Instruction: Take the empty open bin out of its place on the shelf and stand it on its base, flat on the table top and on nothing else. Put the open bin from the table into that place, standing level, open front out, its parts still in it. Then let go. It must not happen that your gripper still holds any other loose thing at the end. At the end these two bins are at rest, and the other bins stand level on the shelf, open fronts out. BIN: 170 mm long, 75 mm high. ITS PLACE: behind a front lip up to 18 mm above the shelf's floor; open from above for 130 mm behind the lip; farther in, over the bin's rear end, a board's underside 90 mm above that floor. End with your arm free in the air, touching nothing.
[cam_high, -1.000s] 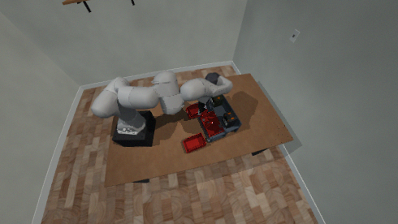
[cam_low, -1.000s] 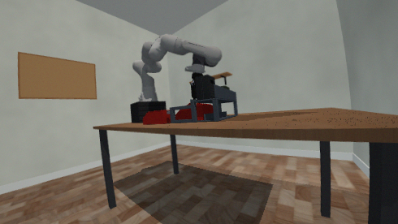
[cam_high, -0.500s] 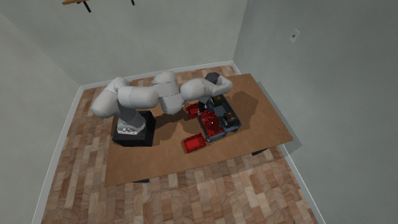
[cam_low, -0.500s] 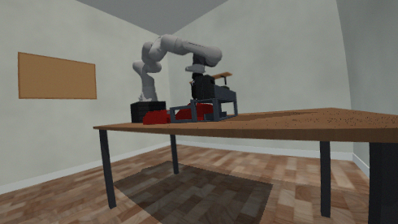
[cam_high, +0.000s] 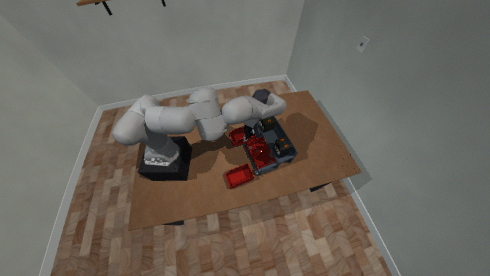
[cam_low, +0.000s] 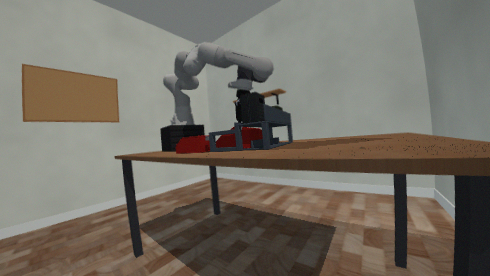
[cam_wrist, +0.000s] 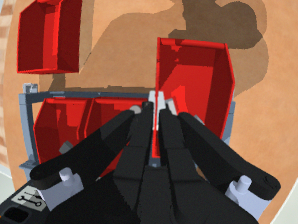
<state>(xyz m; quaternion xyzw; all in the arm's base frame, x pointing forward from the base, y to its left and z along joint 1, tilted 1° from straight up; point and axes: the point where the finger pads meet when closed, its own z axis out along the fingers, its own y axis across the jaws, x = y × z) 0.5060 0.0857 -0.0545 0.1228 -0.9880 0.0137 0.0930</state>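
Now: the grey shelf lip 10 cm below my hand, 7 cm to the right of it and 1 cm ahead of it. Round my hand: black box (22 cm ahead, 13 cm to the right, 5 cm above).
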